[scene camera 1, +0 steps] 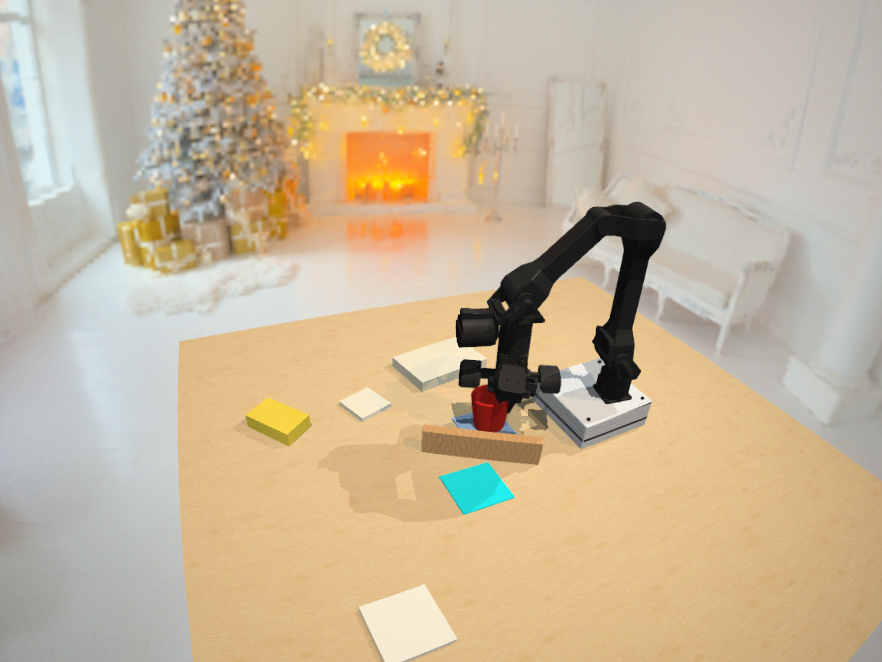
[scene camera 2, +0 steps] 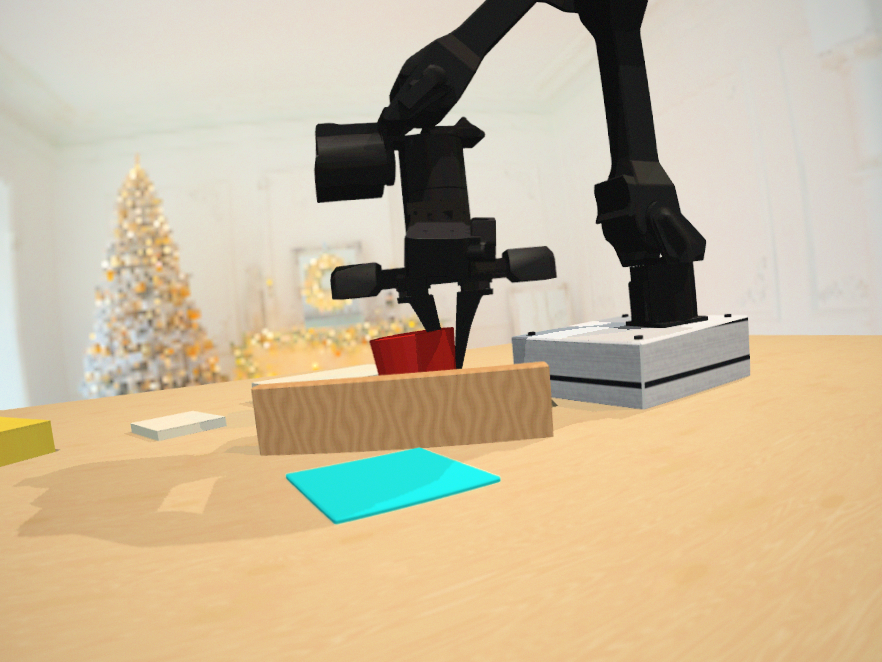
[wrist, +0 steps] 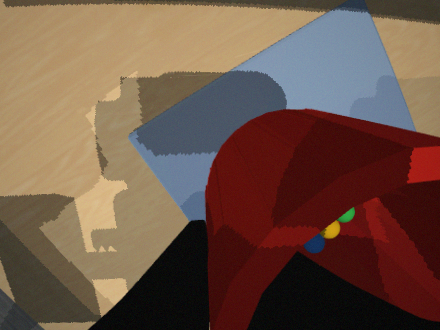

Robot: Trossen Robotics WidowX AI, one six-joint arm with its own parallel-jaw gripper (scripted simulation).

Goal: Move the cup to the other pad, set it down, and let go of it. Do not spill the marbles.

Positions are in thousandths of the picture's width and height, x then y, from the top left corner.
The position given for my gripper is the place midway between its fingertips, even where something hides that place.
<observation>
my gripper: scene camera 1 573,623; scene camera 2 513,564; wrist 494,708
red cup: scene camera 1 555,628; scene camera 2 476,531; wrist 638,544
white slab: scene camera 1 486,555; scene camera 2 419,560; not seen in the wrist view (out of frame)
</observation>
